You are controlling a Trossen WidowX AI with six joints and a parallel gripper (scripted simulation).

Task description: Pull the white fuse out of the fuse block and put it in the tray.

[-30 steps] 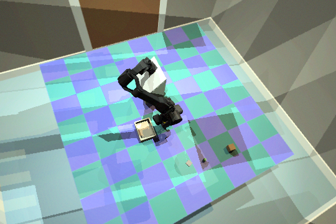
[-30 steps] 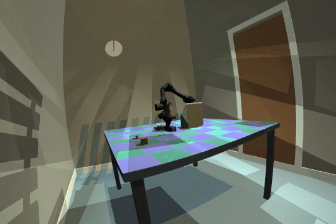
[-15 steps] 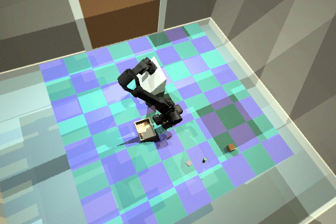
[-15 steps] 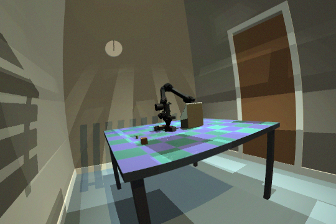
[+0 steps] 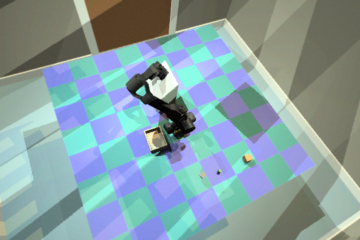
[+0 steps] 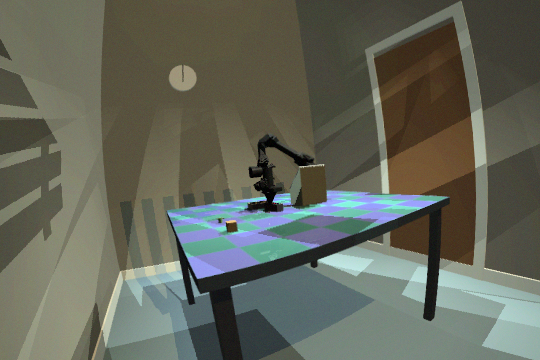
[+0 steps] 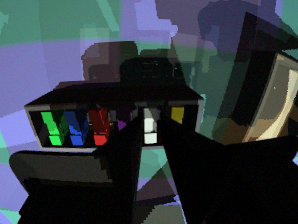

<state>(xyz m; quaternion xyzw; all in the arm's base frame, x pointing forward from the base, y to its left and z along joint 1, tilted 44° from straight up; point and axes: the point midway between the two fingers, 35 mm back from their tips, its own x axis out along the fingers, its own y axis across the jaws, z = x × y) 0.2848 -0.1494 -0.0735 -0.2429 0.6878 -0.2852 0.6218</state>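
Right now my gripper tip is 1 cm above the white fuse. Round my gripper tip: cream tray 15 cm to the right, 3 cm below, 2 cm behind; green piece 33 cm ahead, 7 cm to the left, 2 cm below.
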